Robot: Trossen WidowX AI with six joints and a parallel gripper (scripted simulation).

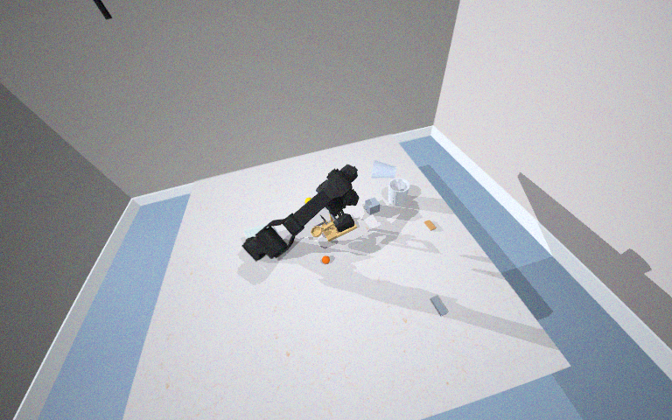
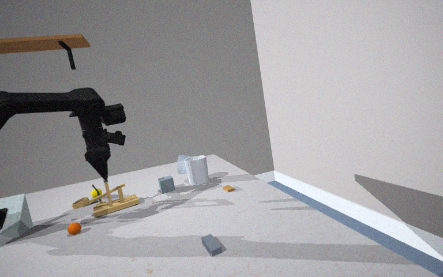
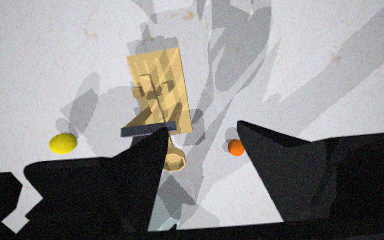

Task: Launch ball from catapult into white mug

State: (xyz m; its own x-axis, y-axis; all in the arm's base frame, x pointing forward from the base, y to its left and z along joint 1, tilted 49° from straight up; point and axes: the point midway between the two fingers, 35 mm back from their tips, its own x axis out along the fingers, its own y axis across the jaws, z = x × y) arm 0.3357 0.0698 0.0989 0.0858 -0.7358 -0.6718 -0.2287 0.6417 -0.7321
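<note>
Right now the orange ball is 8 cm behind my gripper tip, 9 cm to the right of it and 11 cm below it. Round my gripper tip: wooden catapult: 4 cm behind, 6 cm to the left, 7 cm below; yellow ball: 12 cm behind, 25 cm to the left, 11 cm below; grey cube: 17 cm ahead, 13 cm to the left, 10 cm below.
</note>
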